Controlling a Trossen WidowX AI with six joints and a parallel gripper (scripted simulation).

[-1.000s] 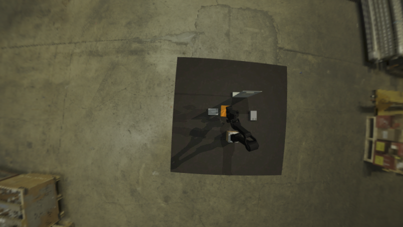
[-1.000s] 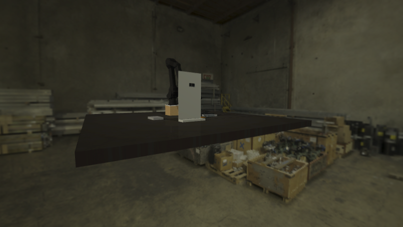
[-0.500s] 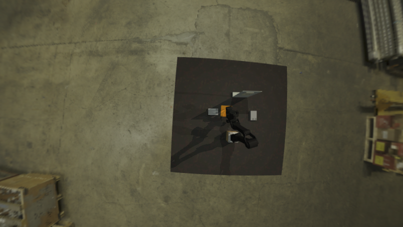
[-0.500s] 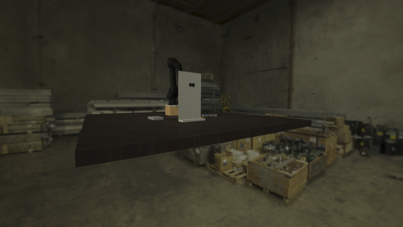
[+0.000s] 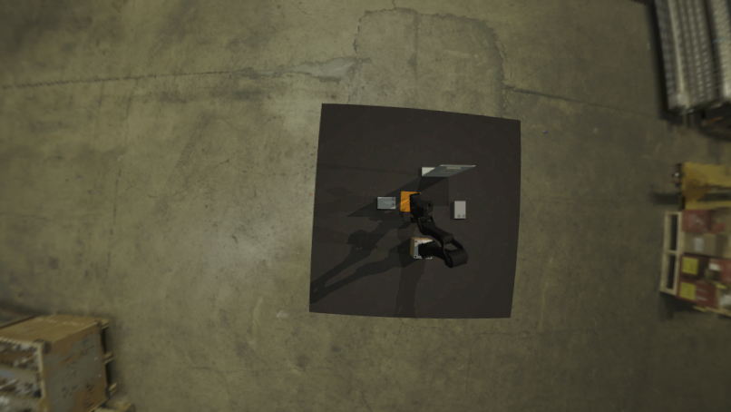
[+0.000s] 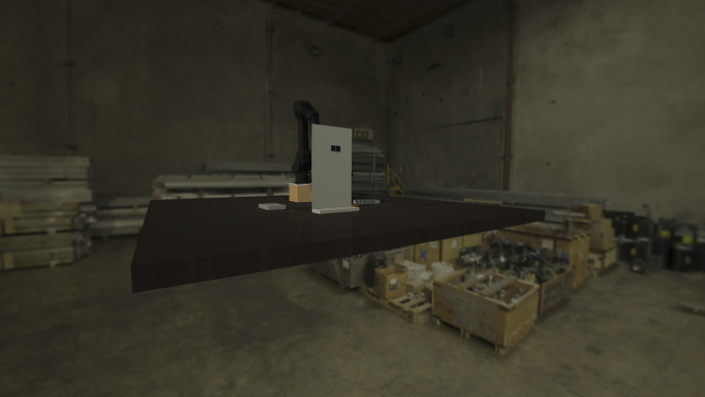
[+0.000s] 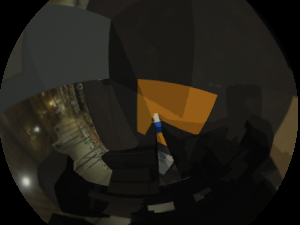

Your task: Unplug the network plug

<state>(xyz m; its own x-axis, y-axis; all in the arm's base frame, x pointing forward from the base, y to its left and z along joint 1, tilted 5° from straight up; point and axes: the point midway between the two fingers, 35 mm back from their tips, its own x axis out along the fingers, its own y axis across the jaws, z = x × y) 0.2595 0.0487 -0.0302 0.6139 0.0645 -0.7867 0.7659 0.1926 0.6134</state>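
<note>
Now: gripper tip 2 cm above the orange marked square and 1 cm past it. The rest, counted from my gripper tip: upright grey panel (16 cm ahead, 15 cm to the right, 12 cm above).
</note>
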